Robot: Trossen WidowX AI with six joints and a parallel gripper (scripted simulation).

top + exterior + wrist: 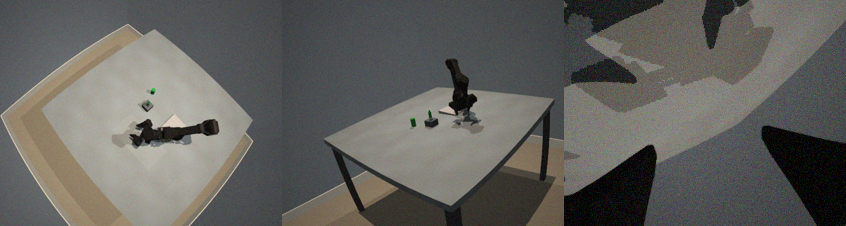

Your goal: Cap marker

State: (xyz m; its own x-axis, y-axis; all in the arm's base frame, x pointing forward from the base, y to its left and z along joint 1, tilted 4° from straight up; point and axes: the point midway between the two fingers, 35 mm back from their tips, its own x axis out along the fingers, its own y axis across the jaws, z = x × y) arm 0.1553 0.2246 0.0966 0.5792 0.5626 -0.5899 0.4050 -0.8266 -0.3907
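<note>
My gripper tip is now 29 cm to the left of the green cap, 19 cm short of it and 5 cm above it. Round my gripper tip: dark grey holder block: 19 cm to the right, 11 cm ahead, 6 cm below.
</note>
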